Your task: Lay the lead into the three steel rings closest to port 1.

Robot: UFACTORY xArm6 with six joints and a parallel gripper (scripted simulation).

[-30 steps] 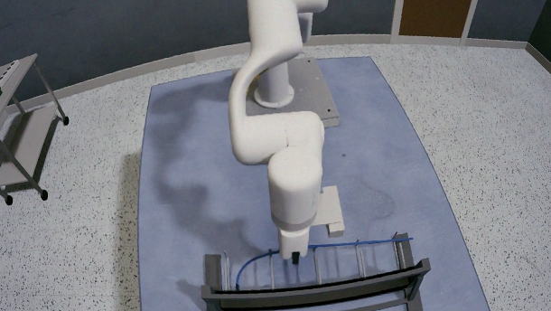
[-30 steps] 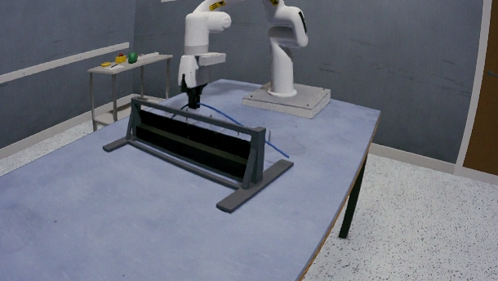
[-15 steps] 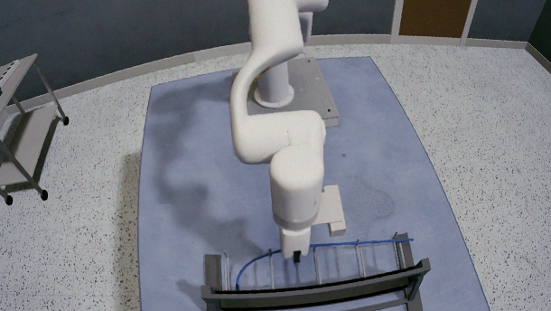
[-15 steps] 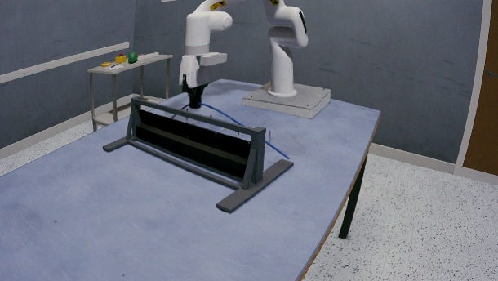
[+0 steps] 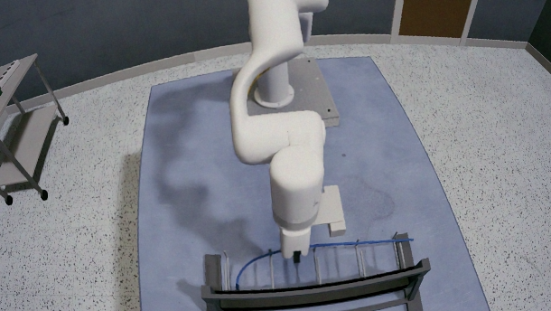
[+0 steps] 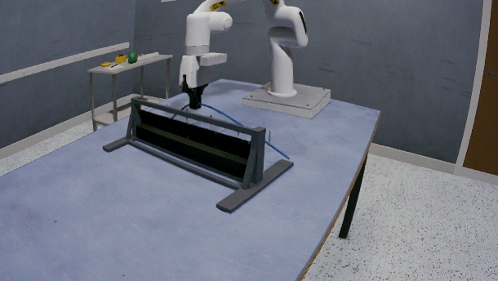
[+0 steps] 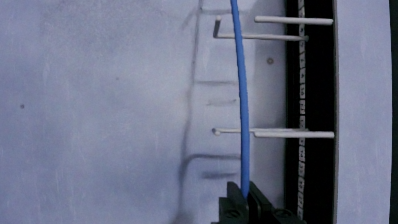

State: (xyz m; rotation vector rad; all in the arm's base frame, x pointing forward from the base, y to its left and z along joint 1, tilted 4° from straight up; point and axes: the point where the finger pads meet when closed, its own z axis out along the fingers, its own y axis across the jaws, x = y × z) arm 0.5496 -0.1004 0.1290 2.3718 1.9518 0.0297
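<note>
Right now the rack is 110 mm ahead of my hand, 60 mm below it and 30 mm to the left of it.
</note>
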